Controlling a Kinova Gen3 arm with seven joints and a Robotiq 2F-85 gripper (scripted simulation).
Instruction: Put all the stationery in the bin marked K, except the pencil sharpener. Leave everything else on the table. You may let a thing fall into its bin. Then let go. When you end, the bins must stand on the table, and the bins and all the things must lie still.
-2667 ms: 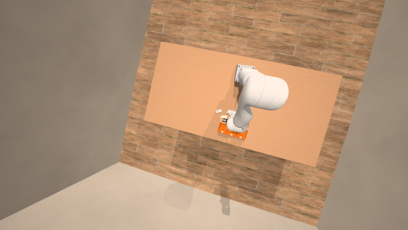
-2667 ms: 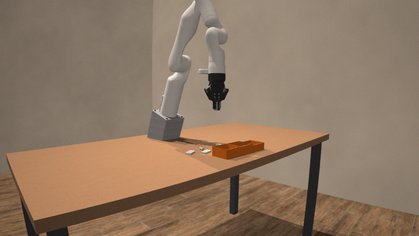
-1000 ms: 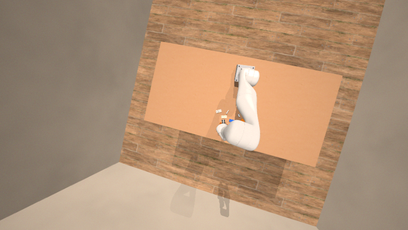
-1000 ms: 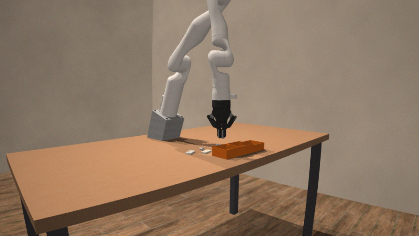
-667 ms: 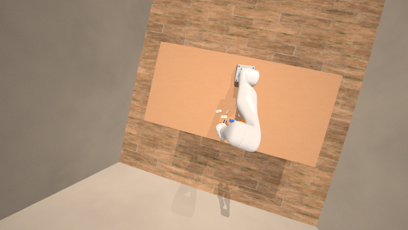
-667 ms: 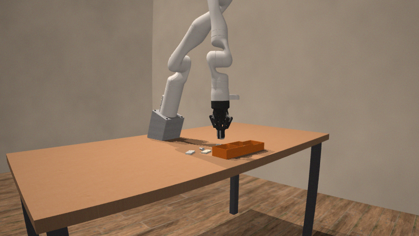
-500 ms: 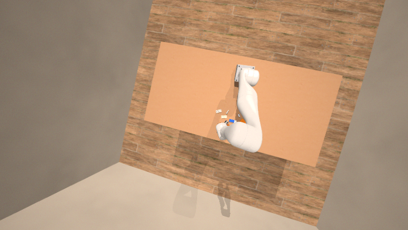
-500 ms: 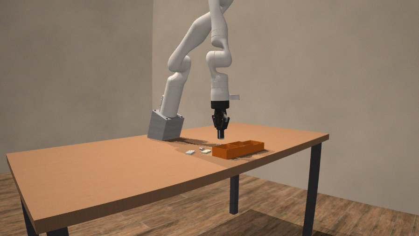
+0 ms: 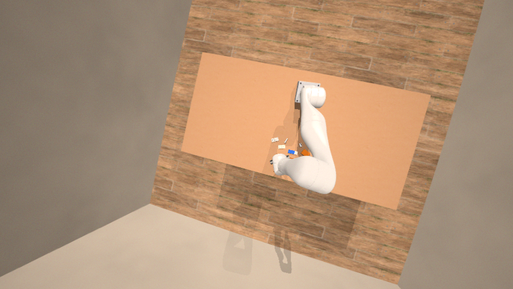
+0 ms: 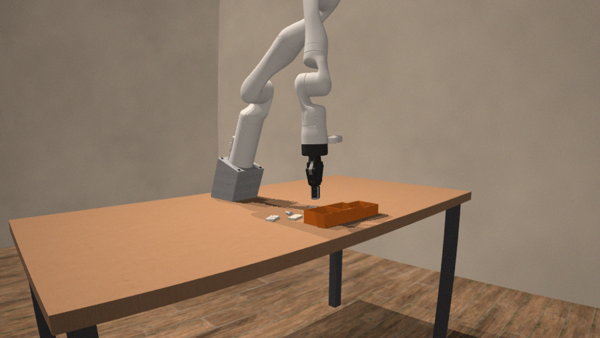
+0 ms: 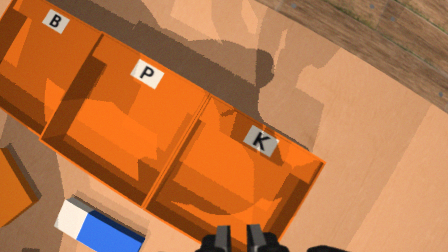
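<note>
Now: hand 9 cm to the right of the tray, 7 cm above it and 4 cm short of it. Round my hand: pencil sharpener: 14 cm to the left, 10 cm behind, 8 cm below; then blue eraser: 10 cm to the left, 8 cm below, 4 cm behind; then small bolt: 12 cm behind, 8 cm below, 4 cm to the left.
</note>
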